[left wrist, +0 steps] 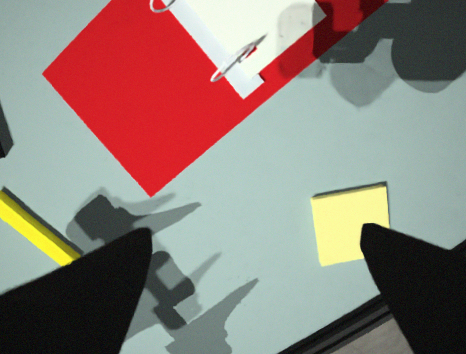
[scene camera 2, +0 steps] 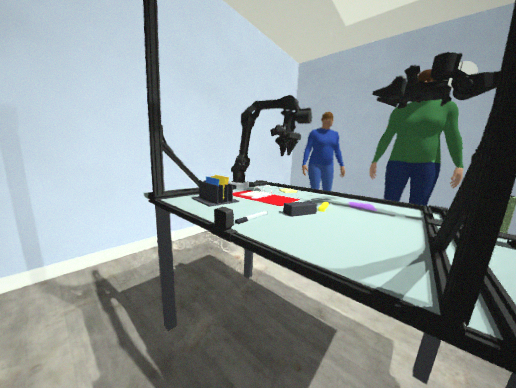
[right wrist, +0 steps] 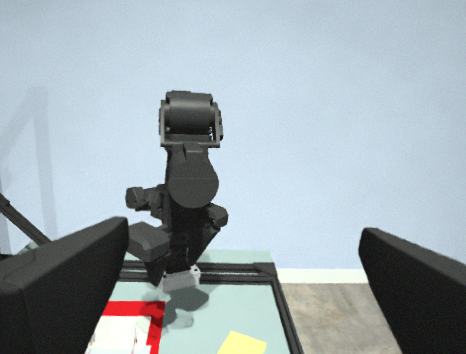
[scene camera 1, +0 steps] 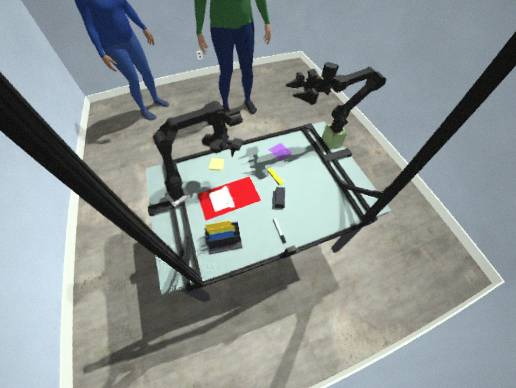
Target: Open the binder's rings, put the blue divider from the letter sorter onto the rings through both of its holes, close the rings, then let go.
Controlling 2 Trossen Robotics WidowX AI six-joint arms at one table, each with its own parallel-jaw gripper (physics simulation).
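Frame: origin at the left arm's base, x left, y up, z ahead, level; millimetres.
Seen in the pictures: left gripper, fingertip midpoint: [left wrist: 256, 237] [scene camera 2: 284, 155] [right wrist: 173, 274] [scene camera 1: 224, 155]; right gripper, fingertip midpoint: [scene camera 2: 374, 96] [right wrist: 246, 235] [scene camera 1: 289, 90]; left arm's base, origin of the base link: [scene camera 2: 238, 181] [right wrist: 175, 265] [scene camera 1: 176, 194]; right arm's base, origin of the base link: [scene camera 1: 336, 128].
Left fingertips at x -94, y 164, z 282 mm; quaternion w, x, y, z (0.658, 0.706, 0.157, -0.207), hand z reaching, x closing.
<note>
Pixels of each thing's top centre, then the offset from my left fingertips to it. "spot": a spot on its surface instead.
- nearer ring, surface spot: [left wrist: 215, 79] spot: dx -64, dy -178, dz -47 mm
- blue divider, middle of its top: [scene camera 2: 210, 177] [scene camera 1: 219, 233] dx -261, dy -104, dz -263 mm
- black letter sorter, middle of its top: [scene camera 2: 215, 182] [scene camera 1: 221, 231] dx -254, dy -125, dz -246 mm
- yellow note pad, middle of its top: [left wrist: 353, 228] [right wrist: 241, 349] [scene camera 1: 216, 163] dx +131, dy -189, dz +13 mm
- purple square, surface spot: [scene camera 2: 362, 206] [scene camera 1: 282, 152] spot: dx -75, dy -199, dz +363 mm
- yellow bar, middle of its top: [left wrist: 30, 233] [scene camera 2: 324, 204] [scene camera 1: 275, 175] dx -174, dy -187, dz +198 mm
- black block, middle of its top: [scene camera 2: 300, 203] [scene camera 1: 280, 195] dx -292, dy -166, dz +111 mm
- marker, middle of its top: [scene camera 2: 252, 214] [scene camera 1: 279, 229] dx -417, dy -188, dz -25 mm
The red binder [scene camera 1: 248, 192] [scene camera 2: 282, 200] [left wrist: 125, 110] [right wrist: 131, 308] lies open on the table, white pages on one side. Two thin rings stand along its white strip; the nearer ring [left wrist: 215, 79] looks like a loop, but whether it is closed is unclear. The blue divider [scene camera 1: 221, 235] [scene camera 2: 212, 181] stands in the black letter sorter [scene camera 1: 226, 243] [scene camera 2: 208, 191] beside yellow dividers. My left gripper [scene camera 1: 226, 150] [scene camera 2: 286, 152] [left wrist: 256, 237] is open and empty, above the table's far side. My right gripper [scene camera 1: 292, 90] [scene camera 2: 377, 96] [right wrist: 246, 235] is open and empty, raised high and pointing sideways.
A yellow note pad [scene camera 1: 216, 164] [left wrist: 345, 220], purple square [scene camera 1: 280, 151] [scene camera 2: 362, 206], yellow bar [scene camera 1: 275, 176] [scene camera 2: 323, 206], black block [scene camera 1: 279, 198] [scene camera 2: 300, 208] and marker [scene camera 1: 279, 230] [scene camera 2: 252, 217] lie around the binder. Black frame rails and posts edge the table.
</note>
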